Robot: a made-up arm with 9 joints. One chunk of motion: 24 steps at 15 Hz.
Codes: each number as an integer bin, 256 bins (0 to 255) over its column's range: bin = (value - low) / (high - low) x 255, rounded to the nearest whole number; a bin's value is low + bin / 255 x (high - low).
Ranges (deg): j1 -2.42..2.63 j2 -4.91..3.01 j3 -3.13..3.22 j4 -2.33..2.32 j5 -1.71..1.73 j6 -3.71..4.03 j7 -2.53..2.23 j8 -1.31..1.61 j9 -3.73..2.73
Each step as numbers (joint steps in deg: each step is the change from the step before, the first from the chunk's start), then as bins.
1 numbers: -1.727 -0.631 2.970 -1.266 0.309 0.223 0.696 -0.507 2.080
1 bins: 35 138 245 58 150 130 173 70 229
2 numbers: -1.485 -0.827 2.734 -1.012 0.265 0.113 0.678 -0.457 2.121
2 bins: 47 131 235 72 146 126 172 74 231
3 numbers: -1.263 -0.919 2.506 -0.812 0.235 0.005 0.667 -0.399 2.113
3 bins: 58 128 226 83 144 122 171 80 231
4 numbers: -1.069 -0.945 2.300 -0.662 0.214 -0.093 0.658 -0.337 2.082
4 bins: 68 128 218 91 143 119 171 85 229
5 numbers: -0.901 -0.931 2.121 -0.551 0.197 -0.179 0.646 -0.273 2.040
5 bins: 77 128 211 98 141 116 170 91 228
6 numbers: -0.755 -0.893 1.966 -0.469 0.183 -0.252 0.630 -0.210 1.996
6 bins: 84 129 205 102 140 114 169 96 226
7 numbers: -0.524 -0.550 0.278 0.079 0.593 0.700 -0.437 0.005 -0.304
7 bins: 96 140 137 132 171 145 112 115 135
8 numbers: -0.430 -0.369 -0.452 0.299 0.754 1.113 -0.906 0.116 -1.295
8 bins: 100 146 108 144 183 159 87 125 96
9 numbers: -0.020 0.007 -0.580 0.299 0.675 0.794 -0.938 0.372 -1.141
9 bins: 121 158 102 144 177 148 85 147 102
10 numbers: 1.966 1.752 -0.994 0.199 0.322 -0.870 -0.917 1.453 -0.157
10 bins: 221 214 86 139 151 94 86 241 141
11 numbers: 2.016 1.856 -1.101 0.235 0.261 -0.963 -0.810 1.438 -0.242
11 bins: 224 218 81 141 146 91 92 240 138
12 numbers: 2.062 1.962 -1.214 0.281 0.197 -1.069 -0.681 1.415 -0.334
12 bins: 226 221 77 143 141 87 99 238 134
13 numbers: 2.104 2.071 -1.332 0.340 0.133 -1.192 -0.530 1.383 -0.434
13 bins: 228 225 72 146 137 83 107 235 130
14 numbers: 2.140 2.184 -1.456 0.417 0.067 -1.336 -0.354 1.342 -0.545
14 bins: 230 228 67 151 132 78 117 232 126
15 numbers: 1.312 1.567 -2.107 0.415 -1.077 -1.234 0.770 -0.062 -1.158
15 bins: 188 209 41 151 47 82 177 109 102
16 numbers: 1.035 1.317 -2.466 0.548 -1.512 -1.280 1.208 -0.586 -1.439
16 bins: 174 200 27 158 15 80 200 63 90
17 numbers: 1.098 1.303 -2.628 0.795 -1.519 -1.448 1.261 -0.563 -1.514
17 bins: 178 200 20 171 14 75 203 65 87
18 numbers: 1.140 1.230 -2.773 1.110 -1.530 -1.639 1.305 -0.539 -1.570
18 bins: 180 198 14 189 13 68 205 67 85
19 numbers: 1.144 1.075 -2.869 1.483 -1.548 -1.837 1.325 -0.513 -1.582
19 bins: 180 193 10 209 12 62 207 70 85
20 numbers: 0.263 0.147 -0.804 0.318 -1.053 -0.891 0.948 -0.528 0.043
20 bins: 135 163 93 145 49 93 186 68 149
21 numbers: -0.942 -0.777 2.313 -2.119 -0.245 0.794 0.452 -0.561 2.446
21 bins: 75 133 219 12 109 148 160 65 244
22 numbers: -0.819 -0.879 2.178 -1.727 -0.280 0.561 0.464 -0.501 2.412
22 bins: 81 130 213 33 106 141 160 71 242
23 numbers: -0.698 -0.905 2.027 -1.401 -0.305 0.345 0.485 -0.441 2.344
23 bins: 87 129 207 51 104 134 162 76 240
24 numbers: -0.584 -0.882 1.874 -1.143 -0.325 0.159 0.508 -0.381 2.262
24 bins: 93 130 201 65 103 127 163 81 237
